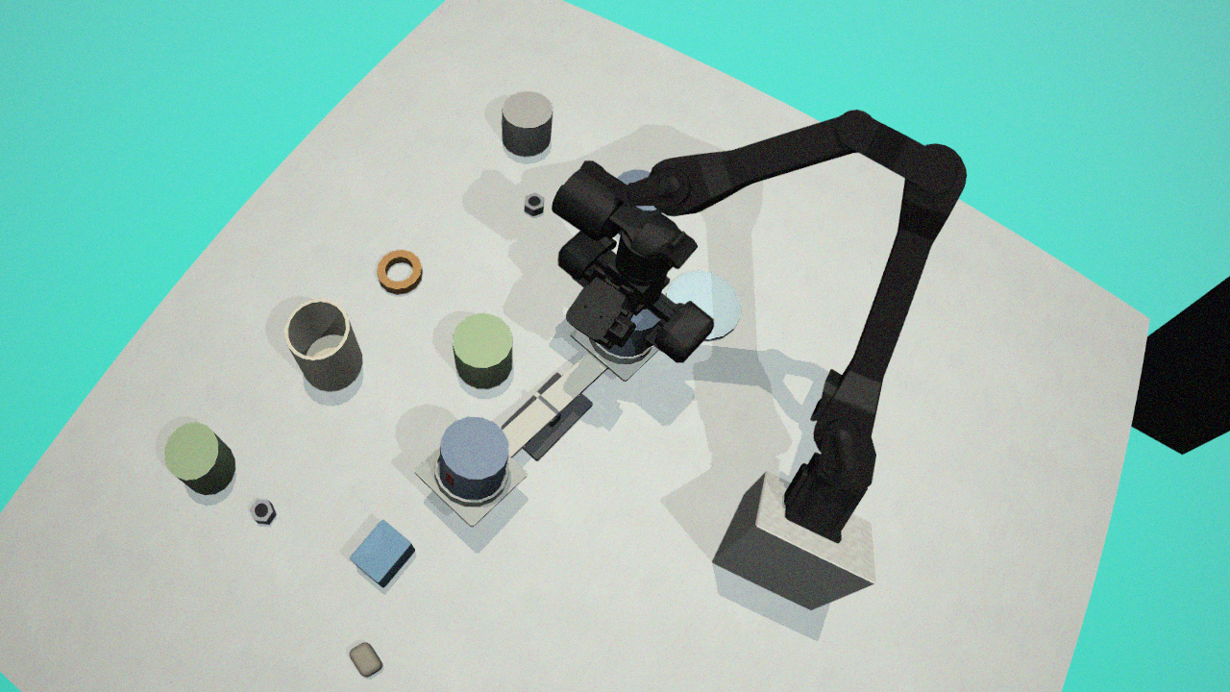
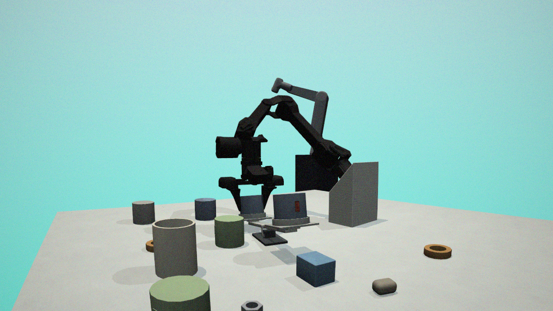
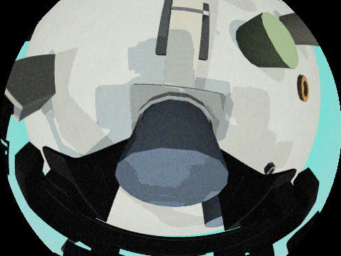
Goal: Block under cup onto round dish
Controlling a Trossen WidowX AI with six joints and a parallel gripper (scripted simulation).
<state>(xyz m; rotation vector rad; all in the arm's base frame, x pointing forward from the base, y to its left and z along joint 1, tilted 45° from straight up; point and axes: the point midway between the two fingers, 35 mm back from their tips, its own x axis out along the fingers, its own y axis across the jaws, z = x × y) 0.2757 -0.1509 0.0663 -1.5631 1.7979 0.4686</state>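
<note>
The pale blue round dish lies 70 mm behind my gripper tip, 100 mm to the right of it and 50 mm below it. Round my gripper tip: grey block (10 mm below); then grey cylinder (280 mm ahead, 220 mm to the right, 10 mm below); then small balance (40 mm ahead, 130 mm to the left, 30 mm below).
</note>
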